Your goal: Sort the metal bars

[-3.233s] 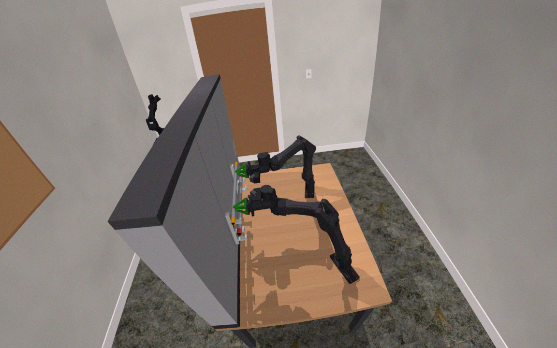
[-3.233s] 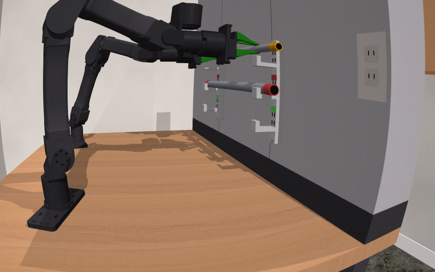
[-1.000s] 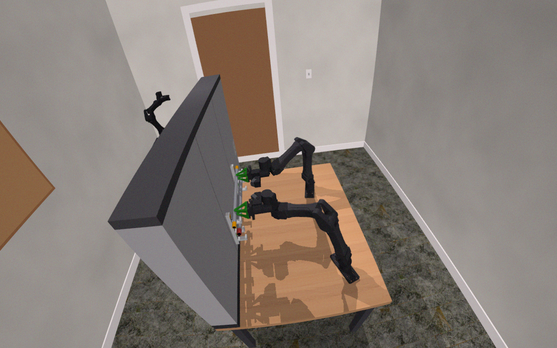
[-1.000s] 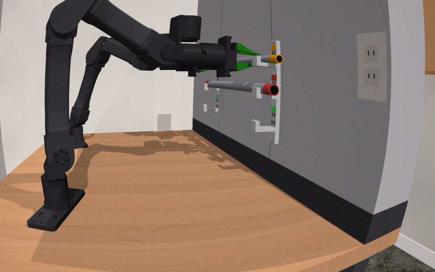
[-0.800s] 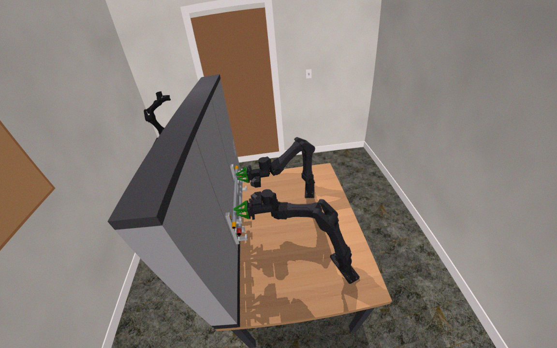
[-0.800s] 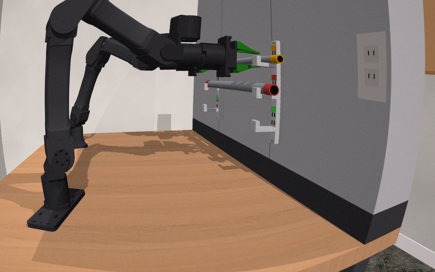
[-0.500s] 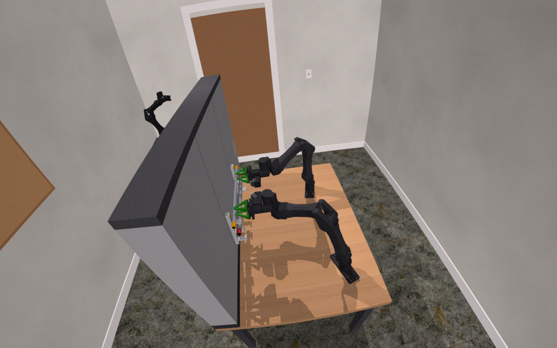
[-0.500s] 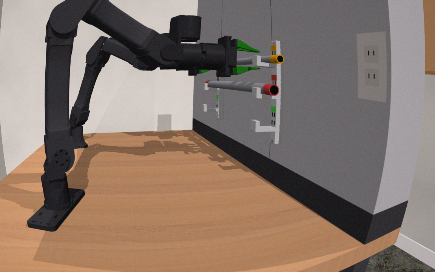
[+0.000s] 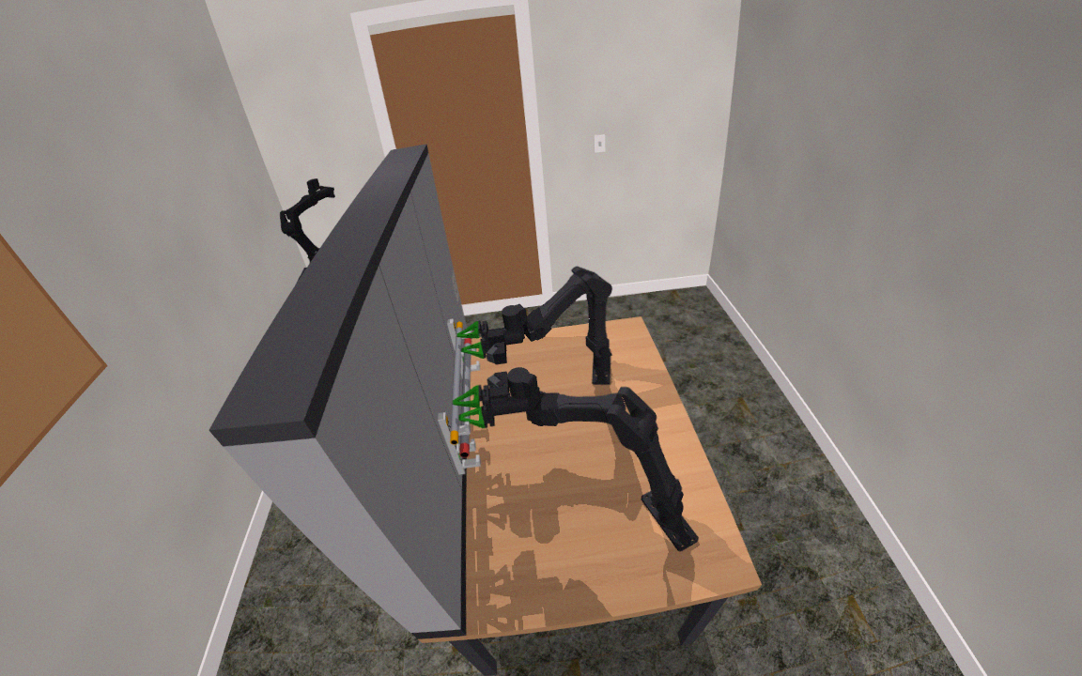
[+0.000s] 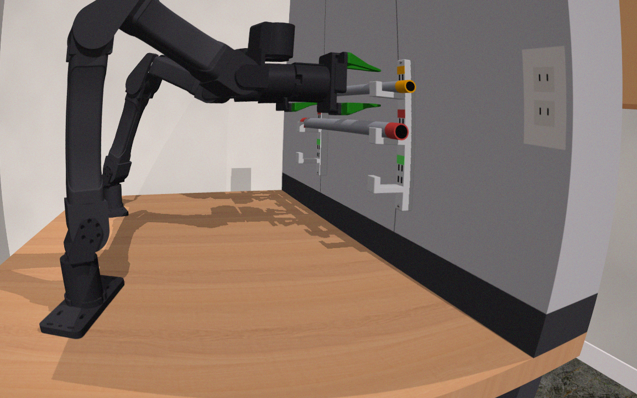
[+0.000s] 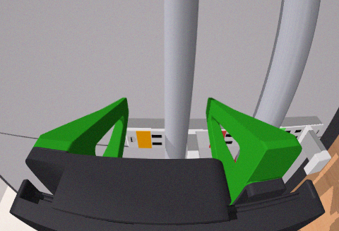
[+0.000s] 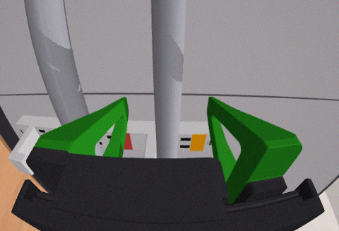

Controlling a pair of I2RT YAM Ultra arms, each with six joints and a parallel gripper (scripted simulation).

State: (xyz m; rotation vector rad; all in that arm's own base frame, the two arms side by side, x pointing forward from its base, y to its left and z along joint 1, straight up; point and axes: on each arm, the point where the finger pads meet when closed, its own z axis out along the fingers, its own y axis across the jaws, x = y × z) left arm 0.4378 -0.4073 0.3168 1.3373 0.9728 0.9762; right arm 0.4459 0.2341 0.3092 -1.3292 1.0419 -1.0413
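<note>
The orange-ended bar is 150 mm to the left of my right hand and 20 mm ahead of it. From my right hand the other things lie so: grey wall panel: 180 mm to the left, 120 mm ahead, 120 mm above; then red-ended bar: 140 mm to the left, 70 mm below, 10 mm ahead; then black base strip: 280 mm below, 180 mm to the left, 60 mm ahead.
My left gripper is now 15 cm to the left of the orange-ended bar and 1 cm above it. The rest, counted from my left hand: grey wall panel: 10 cm ahead, 12 cm to the right, 11 cm above; then red-ended bar: 2 cm behind, 15 cm to the right, 8 cm below; then black base strip: 3 cm ahead, 11 cm to the right, 29 cm below.
</note>
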